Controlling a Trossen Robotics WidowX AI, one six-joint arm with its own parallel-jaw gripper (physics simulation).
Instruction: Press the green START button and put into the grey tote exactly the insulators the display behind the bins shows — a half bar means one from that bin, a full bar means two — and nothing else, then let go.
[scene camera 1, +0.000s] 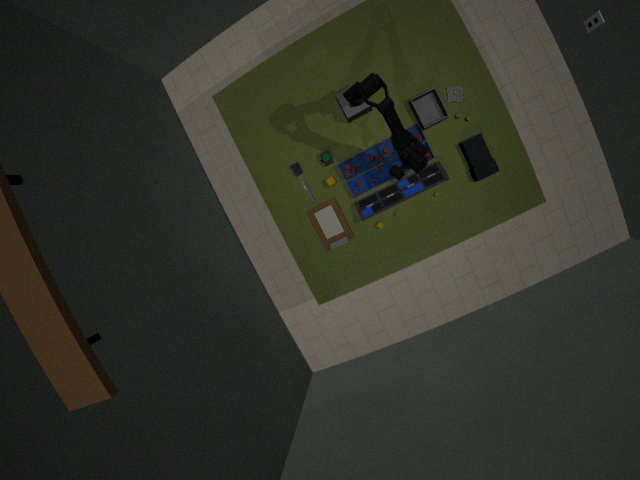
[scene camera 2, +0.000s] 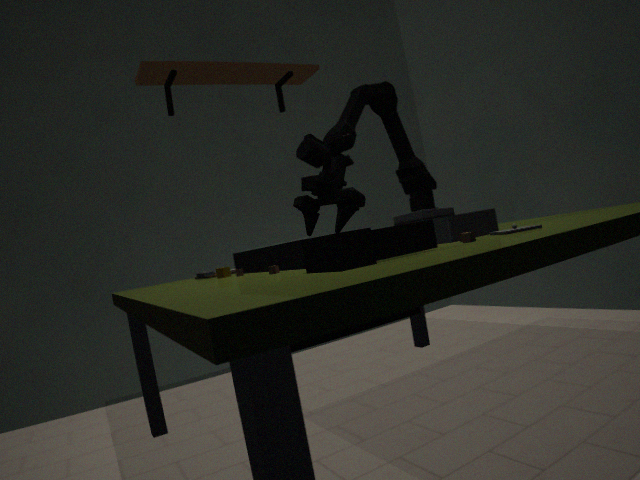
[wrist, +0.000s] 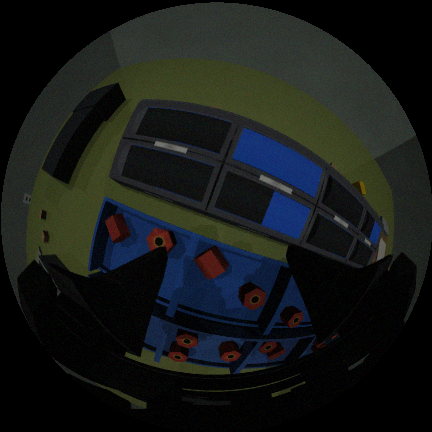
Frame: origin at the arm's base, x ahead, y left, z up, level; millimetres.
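Seen in the pictures: gripper, between the fingertips: (scene camera 1: 410, 168) (scene camera 2: 322, 234) (wrist: 229, 253); arm's base, origin of its link: (scene camera 1: 355, 99) (scene camera 2: 424, 211).
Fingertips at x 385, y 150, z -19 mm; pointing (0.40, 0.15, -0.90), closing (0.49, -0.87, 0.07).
Observation:
Offsets run from my fingertips to a thing's top centre. "*": to the spot under its first point.
My gripper (scene camera 1: 410, 164) (scene camera 2: 323, 234) (wrist: 229, 253) is open and empty, fingers spread wide above the display-side row of blue bins (scene camera 1: 366, 188) (wrist: 186, 292). Red hexagonal insulators @(1 mm left, 17 mm back, 36 mm down) (wrist: 211, 262) @(53 mm left, 23 mm back, 35 mm down) (wrist: 159, 241) @(55 mm right, 31 mm back, 35 mm down) (wrist: 252, 296) lie in the bins, some on their sides; several more are small or partly hidden by my fingers. The display (scene camera 1: 443, 174) (wrist: 220, 162) shows a full blue bar @(11 mm right, 102 mm ahead, 2 mm down) (wrist: 277, 157), a half blue bar @(19 mm right, 57 mm ahead, 18 mm down) (wrist: 287, 215) beside it, and another partial blue bar @(224 mm right, 139 mm ahead, 2 mm down) (scene camera 1: 367, 211) at its far end. The grey tote @(170 mm left, 247 mm back, 11 mm down) (scene camera 1: 428, 109) looks empty. The green START button @(367 mm right, 175 mm back, 24 mm down) (scene camera 1: 325, 157) stands beside the bins.
A black box @(335 mm left, 38 mm ahead, 9 mm down) (scene camera 1: 479, 157) (wrist: 82, 137) stands past the display's end. A grey plate @(322 mm left, 287 mm back, 59 mm down) (scene camera 1: 454, 94) and small wooden cubes @(300 mm left, 180 mm back, 48 mm down) (scene camera 1: 457, 116) lie by the tote. Yellow cubes @(378 mm right, 57 mm back, 26 mm down) (scene camera 1: 330, 181) @(207 mm right, 222 mm ahead, 39 mm down) (scene camera 1: 379, 225), a brush @(* 534 mm right, 177 mm back, 46 mm down) (scene camera 1: 295, 168) and a brown-framed board @(450 mm right, 151 mm ahead, 47 mm down) (scene camera 1: 329, 222) lie at the other side.

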